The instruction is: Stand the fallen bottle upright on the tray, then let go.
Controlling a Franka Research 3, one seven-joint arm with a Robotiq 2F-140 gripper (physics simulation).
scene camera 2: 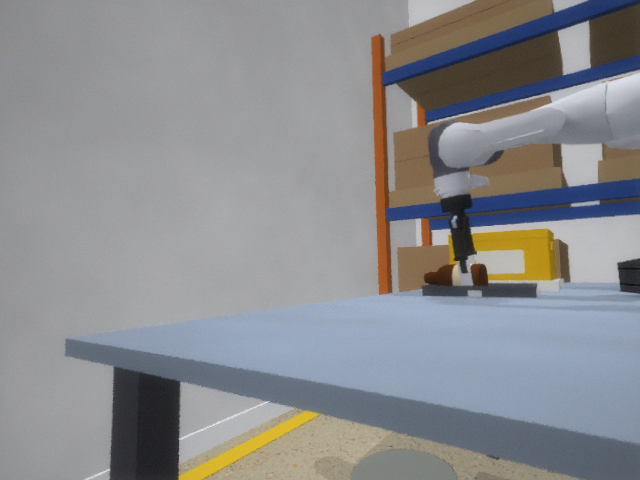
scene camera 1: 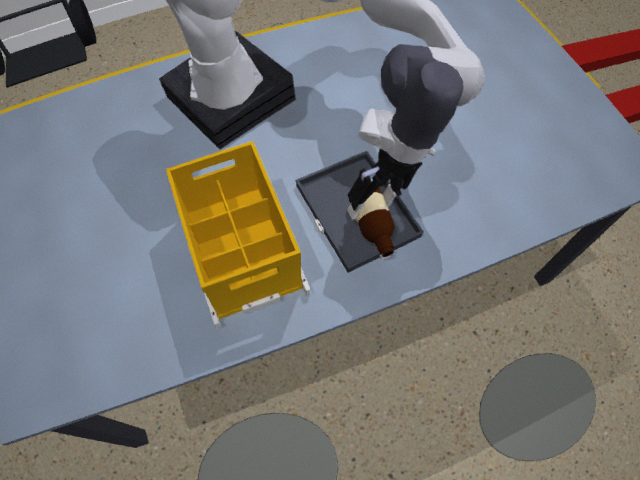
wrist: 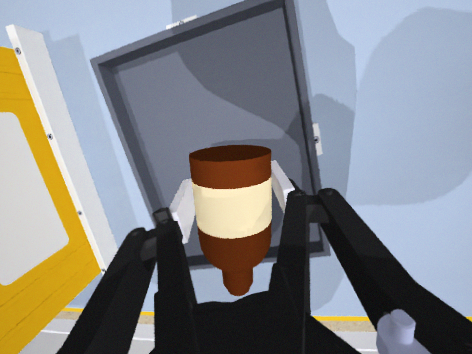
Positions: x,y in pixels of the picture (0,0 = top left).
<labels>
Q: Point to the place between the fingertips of my gripper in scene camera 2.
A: At 470,282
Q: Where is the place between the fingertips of my gripper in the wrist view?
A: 231,182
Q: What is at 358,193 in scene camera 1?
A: My gripper.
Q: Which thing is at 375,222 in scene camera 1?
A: A brown bottle.
</labels>
